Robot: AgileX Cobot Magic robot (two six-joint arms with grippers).
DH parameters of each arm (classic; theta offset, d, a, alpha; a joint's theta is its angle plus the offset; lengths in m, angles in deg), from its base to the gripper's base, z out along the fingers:
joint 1: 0 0.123 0 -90
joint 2: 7.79 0 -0.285 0
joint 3: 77.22 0 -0.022 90
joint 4: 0 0.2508 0 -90
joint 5: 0 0 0.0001 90
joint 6: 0 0.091 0 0
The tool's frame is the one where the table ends.
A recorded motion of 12 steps. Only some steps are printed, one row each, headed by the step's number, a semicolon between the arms.
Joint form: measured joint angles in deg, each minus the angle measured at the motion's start. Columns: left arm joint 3, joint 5, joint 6, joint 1, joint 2, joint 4; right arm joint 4, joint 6, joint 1, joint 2, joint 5, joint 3.
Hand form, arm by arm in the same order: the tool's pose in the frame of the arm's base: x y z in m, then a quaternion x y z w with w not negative. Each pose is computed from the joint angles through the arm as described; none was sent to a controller.
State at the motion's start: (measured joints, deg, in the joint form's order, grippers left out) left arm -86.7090 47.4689 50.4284 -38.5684 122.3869 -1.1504; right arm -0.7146 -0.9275 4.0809 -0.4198 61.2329 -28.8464
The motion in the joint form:
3: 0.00 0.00 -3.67 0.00 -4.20 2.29; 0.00 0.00 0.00 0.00 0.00 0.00
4: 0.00 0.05 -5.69 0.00 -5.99 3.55; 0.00 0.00 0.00 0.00 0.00 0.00
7: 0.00 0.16 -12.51 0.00 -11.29 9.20; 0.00 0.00 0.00 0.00 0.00 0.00
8: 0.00 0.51 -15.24 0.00 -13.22 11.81; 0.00 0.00 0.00 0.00 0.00 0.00
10: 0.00 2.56 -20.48 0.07 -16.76 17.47; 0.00 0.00 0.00 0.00 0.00 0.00
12: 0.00 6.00 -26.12 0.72 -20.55 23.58; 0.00 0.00 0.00 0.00 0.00 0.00
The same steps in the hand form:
3: 0.3345 -0.2650 0.1740 0.67517 0.72430 0.01814 0.13860; -0.0066 -0.0015 0.2776 -0.03695 0.85172 0.00815 0.52264
4: 0.3340 -0.2627 0.1873 0.66515 0.73034 0.02573 0.15337; -0.0066 -0.0015 0.2776 -0.03695 0.85172 0.00815 0.52264
7: 0.3321 -0.2527 0.2268 0.63341 0.74546 0.05911 0.19899; -0.0066 -0.0015 0.2776 -0.03695 0.85172 0.00815 0.52264
8: 0.3308 -0.2478 0.2410 0.62072 0.75058 0.07437 0.21400; -0.0066 -0.0015 0.2776 -0.03695 0.85172 0.00815 0.52264
10: 0.3272 -0.2352 0.2664 0.59560 0.76125 0.10954 0.23185; -0.0066 -0.0015 0.2776 -0.03695 0.85172 0.00815 0.52264
12: 0.3234 -0.2159 0.2928 0.55896 0.77816 0.15094 0.24342; -0.0066 -0.0015 0.2776 -0.03695 0.85172 0.00815 0.52264

